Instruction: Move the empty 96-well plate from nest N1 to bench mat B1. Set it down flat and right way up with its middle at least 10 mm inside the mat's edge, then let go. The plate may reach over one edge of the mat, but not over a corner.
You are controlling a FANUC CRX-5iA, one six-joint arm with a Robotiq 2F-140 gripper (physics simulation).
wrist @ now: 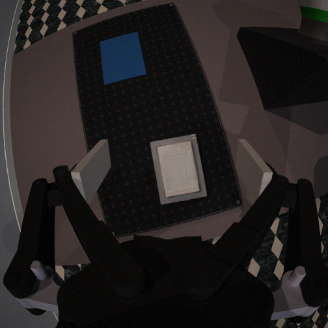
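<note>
The pale 96-well plate (pixel 178 169) sits on the grey nest N1 (pixel 201 189), right of the middle of the view, on the black perforated board. The blue bench mat B1 (pixel 123 58) lies flat farther up the same board, at the upper left. My gripper (pixel 172 152) is open, with one finger well to the left of the plate and the other well to its right. No thing is between the pads, and the plate shows below the gap between them. The height of the fingers above the plate is hard to tell from this view.
The black perforated board (pixel 150 110) lies on a brown table (pixel 40 120). A large dark block (pixel 285 65) stands to the right of the board. A green strip (pixel 315 13) shows at the upper right corner. A checkered floor (pixel 45 20) shows beyond the table's edge.
</note>
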